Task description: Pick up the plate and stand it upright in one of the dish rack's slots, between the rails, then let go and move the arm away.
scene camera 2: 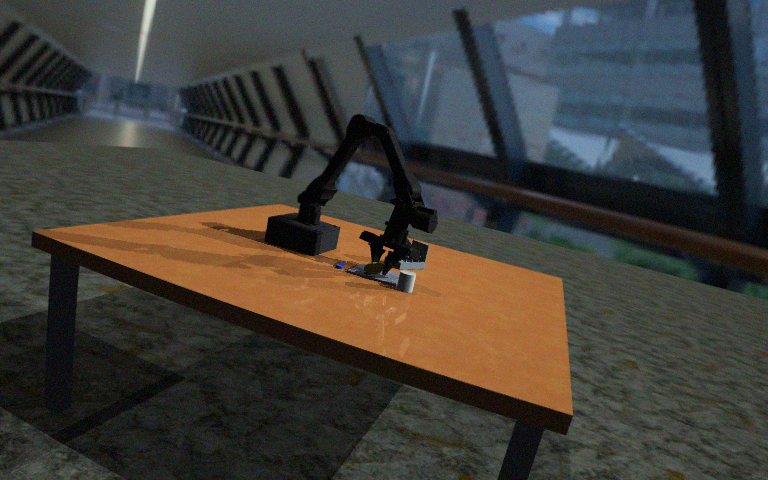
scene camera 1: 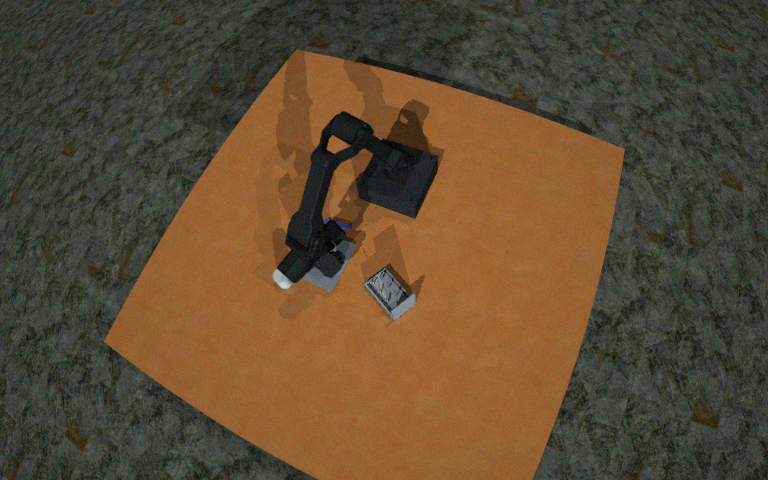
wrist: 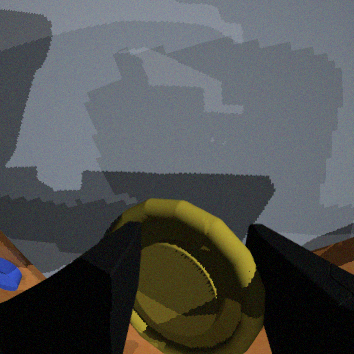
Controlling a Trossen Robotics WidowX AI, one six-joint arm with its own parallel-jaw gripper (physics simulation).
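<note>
The yellow plate (wrist: 189,281) (scene camera 2: 374,268) lies at the edge of a flat grey mat (wrist: 56,147) (scene camera 1: 327,280) (scene camera 2: 359,271). In the wrist view it sits between my two black fingers. My gripper (wrist: 194,235) (scene camera 2: 383,268) is low on the mat with the fingers closed against the plate's two sides. In scene camera 1 the arm hides the plate. The grey dish rack (scene camera 1: 404,304) (scene camera 2: 419,250) stands on the orange table a little to the right of the mat, with nothing in it.
A white cylinder (scene camera 1: 282,280) (scene camera 2: 406,281) stands at the mat's corner close to my wrist. A small blue thing (scene camera 1: 339,223) (scene camera 2: 339,265) (wrist: 8,274) lies beside the mat. The arm's black base (scene camera 1: 398,183) (scene camera 2: 301,234) is behind.
</note>
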